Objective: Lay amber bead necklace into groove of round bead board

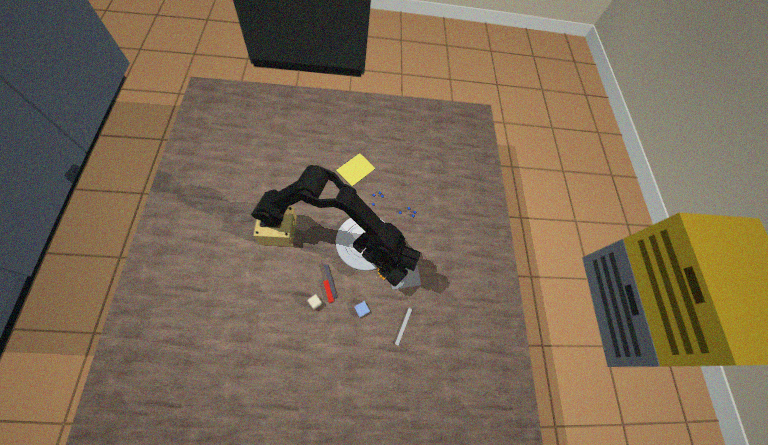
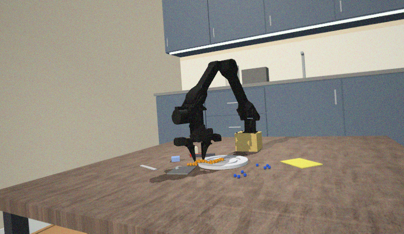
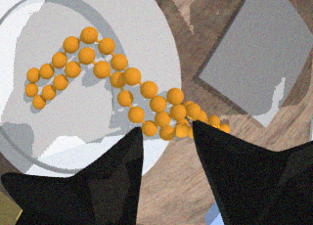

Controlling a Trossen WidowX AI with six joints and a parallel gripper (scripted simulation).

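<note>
Right now my gripper tip is 9 cm short of the grey square tile, 3 cm to the left of it and 1 cm above it. Also, from my gripper tip: red stick: 15 cm behind, 7 cm to the right, 1 cm below; white stick: 9 cm ahead, 19 cm to the right, 1 cm below; light blue cube: 5 cm behind, 14 cm to the right, 1 cm below.
</note>
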